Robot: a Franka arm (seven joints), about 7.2 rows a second.
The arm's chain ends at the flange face. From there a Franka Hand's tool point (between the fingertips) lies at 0.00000 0.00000 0.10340 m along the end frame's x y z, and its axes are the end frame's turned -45 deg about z.
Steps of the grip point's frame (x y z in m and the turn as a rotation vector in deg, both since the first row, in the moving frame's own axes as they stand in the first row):
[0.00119, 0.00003, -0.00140, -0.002, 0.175, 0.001]
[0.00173, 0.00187, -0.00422, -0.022, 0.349, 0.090]
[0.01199, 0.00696, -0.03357, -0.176, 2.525, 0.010]
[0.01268, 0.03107, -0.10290, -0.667, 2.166, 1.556]
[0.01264, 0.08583, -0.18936, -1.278, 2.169, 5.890]
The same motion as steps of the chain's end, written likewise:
[0.00064, -0.00060, -0.00140, 0.122, 0.125, 0.001]
[0.00207, 0.00052, -0.00422, 0.231, 0.262, 0.090]
[0.00995, -0.00056, -0.03347, 1.661, 1.910, 0.010]
[0.02730, 0.01487, -0.10282, 1.060, 2.003, 1.556]
[0.06518, 0.05266, -0.18926, 0.630, 2.437, 5.890]

